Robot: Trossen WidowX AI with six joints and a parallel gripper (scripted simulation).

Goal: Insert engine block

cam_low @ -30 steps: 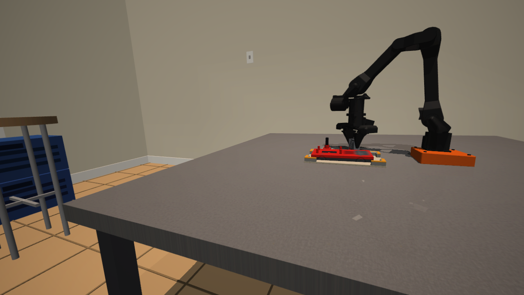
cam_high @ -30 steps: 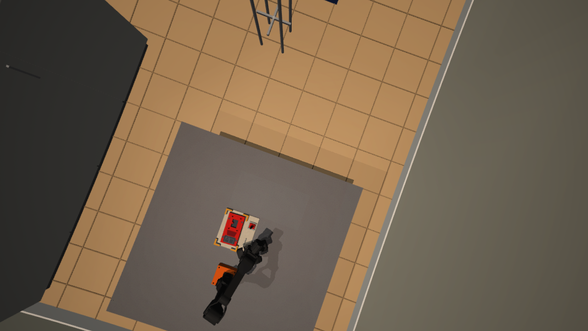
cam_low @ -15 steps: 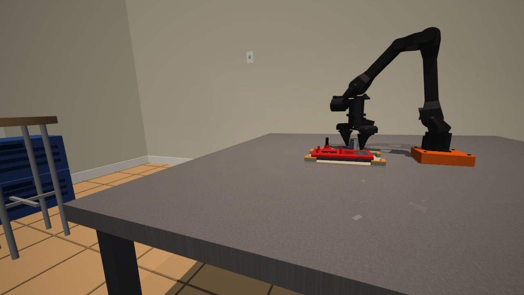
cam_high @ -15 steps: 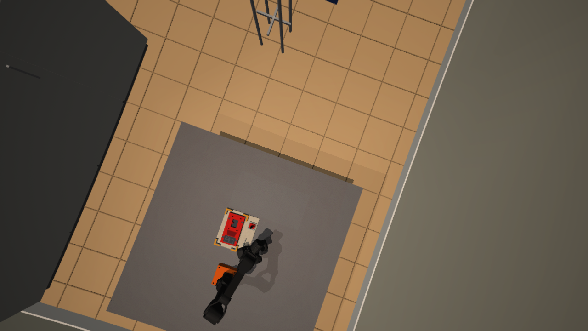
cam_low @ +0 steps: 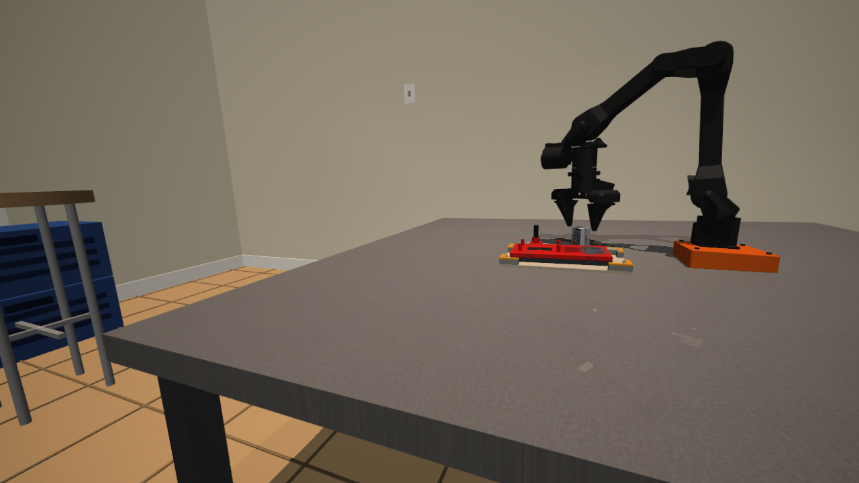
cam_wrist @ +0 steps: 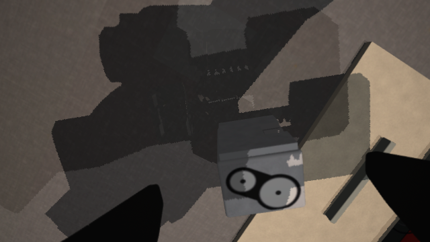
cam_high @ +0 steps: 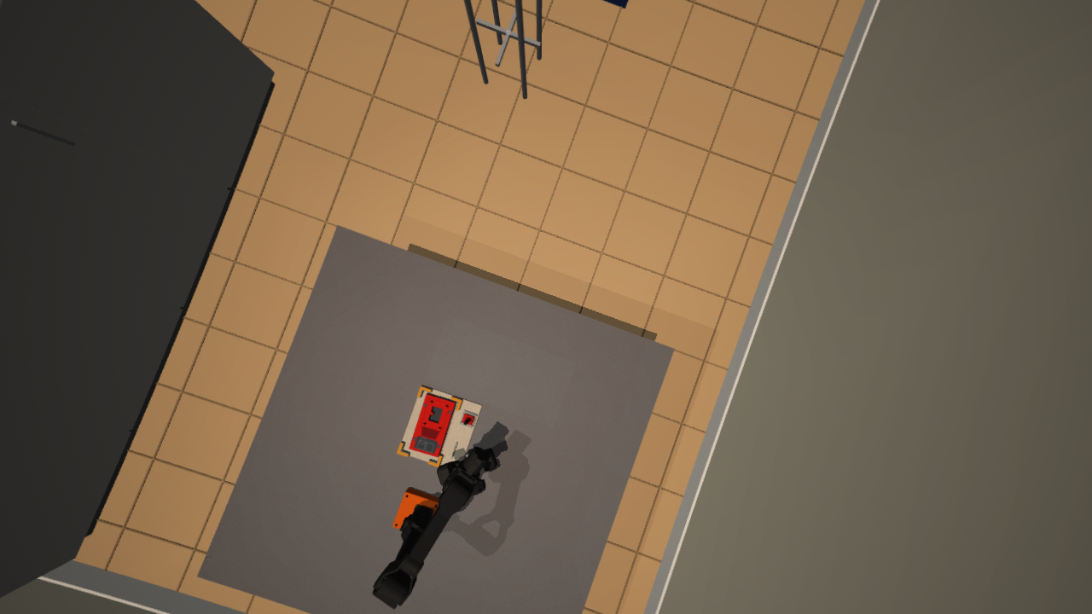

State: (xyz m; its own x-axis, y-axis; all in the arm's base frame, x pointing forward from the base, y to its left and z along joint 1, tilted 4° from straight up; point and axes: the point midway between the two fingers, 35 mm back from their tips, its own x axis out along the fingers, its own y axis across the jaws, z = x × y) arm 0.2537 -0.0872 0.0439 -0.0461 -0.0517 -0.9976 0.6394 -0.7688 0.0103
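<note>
Right now my gripper tip is 20 mm above the grey engine block. Also, from my gripper tip: thin grey bar: 160 mm to the left, 40 mm below, 40 mm ahead.
</note>
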